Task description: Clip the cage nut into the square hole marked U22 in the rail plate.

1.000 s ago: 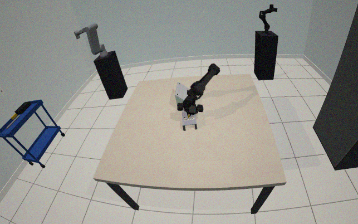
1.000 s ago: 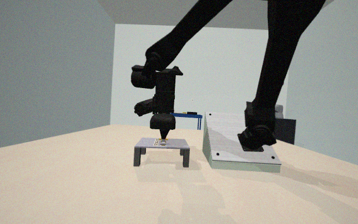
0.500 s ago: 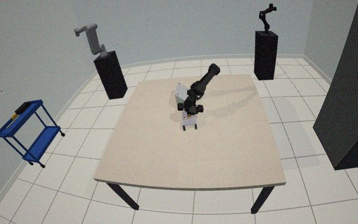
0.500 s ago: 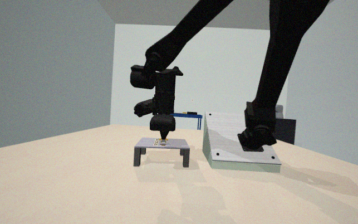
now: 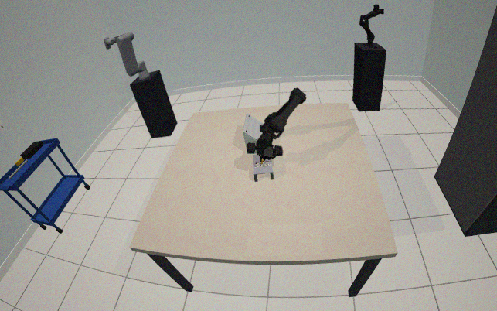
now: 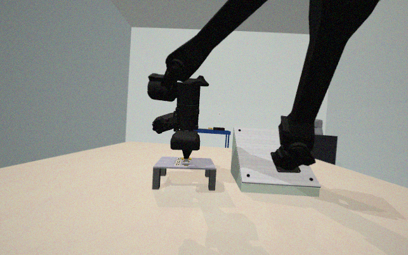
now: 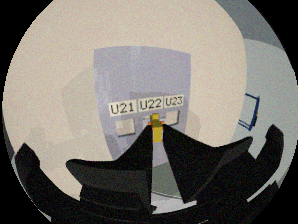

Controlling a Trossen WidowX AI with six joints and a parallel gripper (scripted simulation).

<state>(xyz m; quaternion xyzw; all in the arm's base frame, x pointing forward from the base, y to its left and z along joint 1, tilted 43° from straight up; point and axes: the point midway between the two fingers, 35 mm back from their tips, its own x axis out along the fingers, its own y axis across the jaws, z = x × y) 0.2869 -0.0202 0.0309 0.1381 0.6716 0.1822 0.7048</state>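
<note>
My gripper tip is now 1 cm above the cage nut.
</note>
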